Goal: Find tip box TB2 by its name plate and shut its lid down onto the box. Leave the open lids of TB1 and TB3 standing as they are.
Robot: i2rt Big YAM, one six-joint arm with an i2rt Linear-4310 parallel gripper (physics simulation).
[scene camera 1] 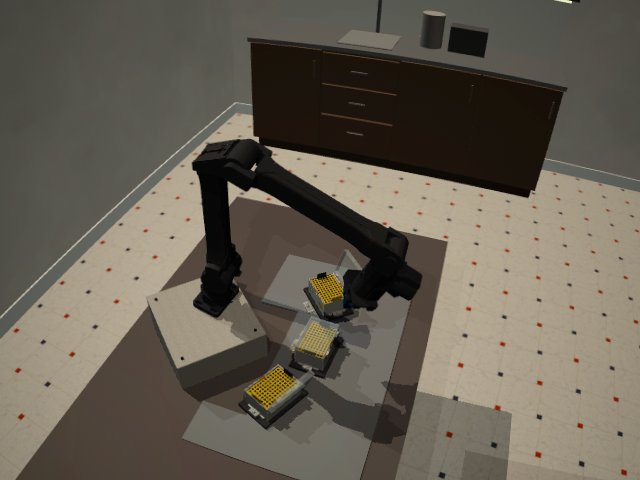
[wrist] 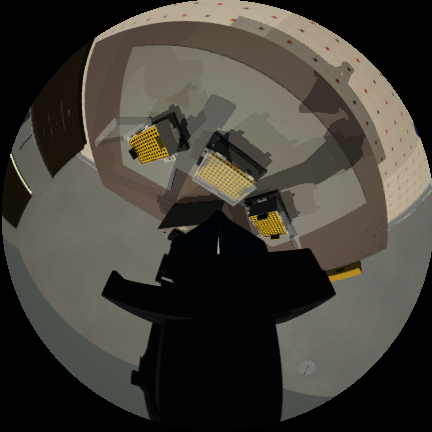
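Where they show: gripper, fingertip midpoint: (scene camera 1: 345, 307) (wrist: 217, 215); arm's base, origin of the base link: (scene camera 1: 216, 297).
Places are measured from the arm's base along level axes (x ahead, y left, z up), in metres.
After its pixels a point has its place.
Observation:
The middle tip box (scene camera 1: 311, 357) @[x 0.317, y -0.019, z -0.054 m] has its clear lid (scene camera 1: 318, 338) @[x 0.310, y 0.032, z -0.040 m] (wrist: 225, 176) @[x 0.321, y 0.045, z -0.040 m] lying flat over the yellow rack. The far tip box (scene camera 1: 326, 289) @[x 0.238, y 0.238, z -0.060 m] (wrist: 149, 145) @[x 0.251, y 0.237, z -0.061 m] has its clear lid (scene camera 1: 347, 259) @[x 0.264, y 0.331, z 0.002 m] (wrist: 114, 131) @[x 0.281, y 0.311, z -0.010 m] standing open. The near tip box (scene camera 1: 271, 387) @[x 0.269, y -0.159, z -0.060 m] (wrist: 269, 224) @[x 0.274, y -0.156, z -0.060 m] also has its lid (scene camera 1: 303, 382) @[x 0.361, y -0.161, z 0.024 m] (wrist: 296, 241) @[x 0.362, y -0.147, z 0.026 m] standing open. The name plates are too small to read. My gripper (scene camera 1: 347, 297) @[x 0.373, y 0.052, z 0.093 m] (wrist: 217, 215) @[x 0.373, y 0.052, z 0.093 m] is shut and empty. It shows beside the far box in the scene view and is raised above the boxes, apart from the middle lid.
The boxes stand on a grey mat (scene camera 1: 330, 444) @[x 0.463, y -0.211, z -0.117 m] (wrist: 225, 75) @[x 0.466, y 0.174, z -0.117 m] over a brown surface (scene camera 1: 118, 413) @[x -0.066, y -0.400, z -0.120 m]. The arm's pale base block (scene camera 1: 206, 346) @[x 0.067, y -0.150, z -0.021 m] stands at the left. A dark cabinet (scene camera 1: 403, 113) stands at the back. A yellow object (wrist: 345, 271) shows at the right in the wrist view.

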